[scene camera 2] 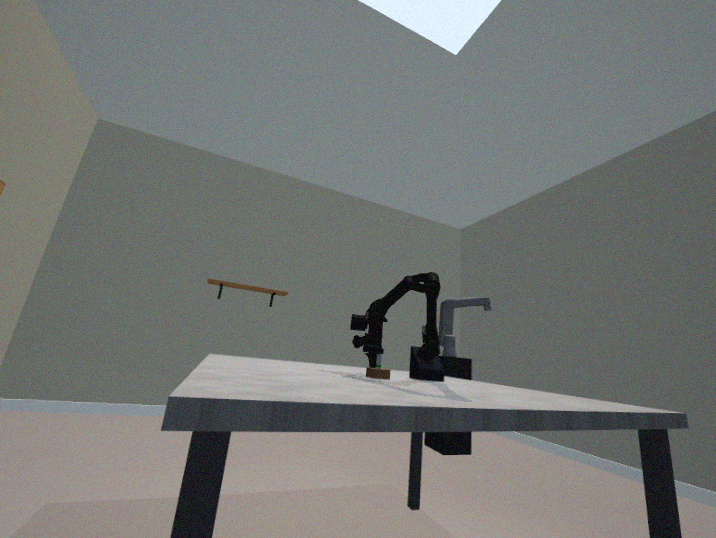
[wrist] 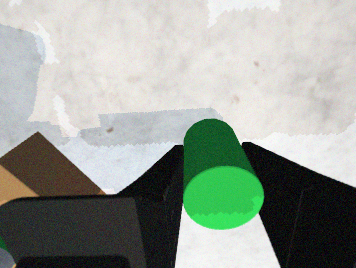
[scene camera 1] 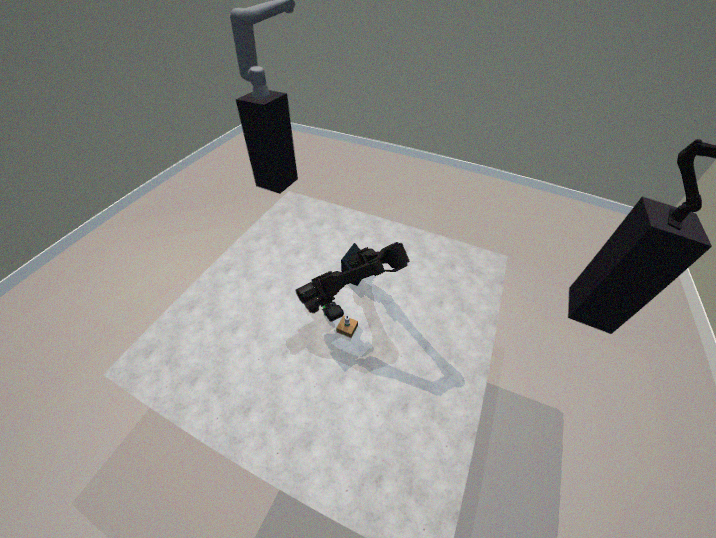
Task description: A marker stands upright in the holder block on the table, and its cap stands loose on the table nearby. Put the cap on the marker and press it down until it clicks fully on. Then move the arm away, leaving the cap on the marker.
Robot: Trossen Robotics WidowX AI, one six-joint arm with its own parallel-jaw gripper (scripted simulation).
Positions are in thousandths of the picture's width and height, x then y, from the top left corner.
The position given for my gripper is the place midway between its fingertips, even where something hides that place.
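Observation:
A green cap (wrist: 622,715) is what I am holding, and it is my gripper (wrist: 597,565) that holds it.

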